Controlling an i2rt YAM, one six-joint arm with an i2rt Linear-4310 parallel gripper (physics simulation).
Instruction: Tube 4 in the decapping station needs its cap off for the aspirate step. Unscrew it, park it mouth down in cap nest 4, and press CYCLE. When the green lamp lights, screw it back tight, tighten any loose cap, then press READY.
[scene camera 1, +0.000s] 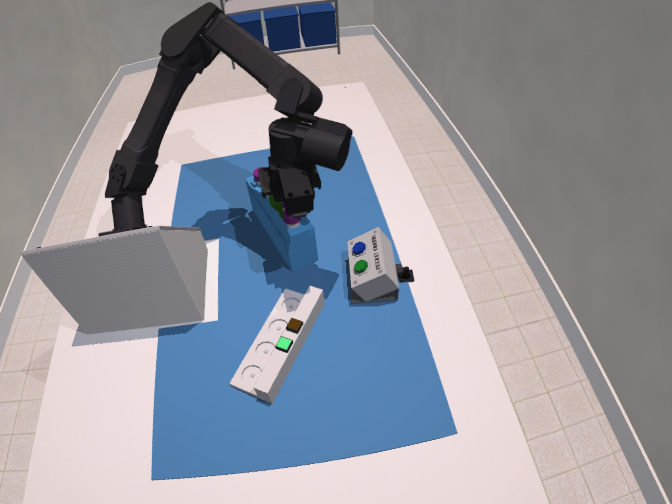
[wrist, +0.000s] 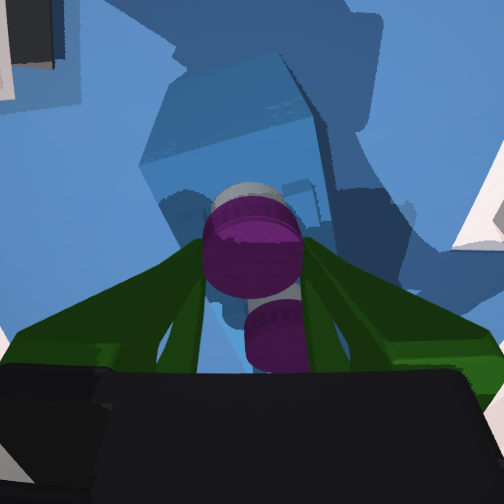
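The blue decapping station block (scene camera 1: 282, 227) stands on the blue mat under my wrist. In the wrist view my green-fingered gripper (wrist: 252, 250) is closed against both sides of a purple cap (wrist: 252, 245). This cap sits on top of a grey tube (wrist: 247, 192) at the block's end. A second purple-capped tube (wrist: 277, 335) stands closer to my palm, between the fingers. In the scene view the arm hides most of the tubes. The white cap nest tray (scene camera 1: 276, 341) shows empty round nests, a lit green lamp (scene camera 1: 283, 343) and a dark amber square (scene camera 1: 294, 324).
A grey button box (scene camera 1: 371, 265) with a blue button (scene camera 1: 358, 247) and a green button (scene camera 1: 360, 266) stands right of the block, with a small black part (scene camera 1: 404, 272) beside it. A large grey box (scene camera 1: 124, 276) sits at the left. Blue bins (scene camera 1: 282, 24) stand at the back.
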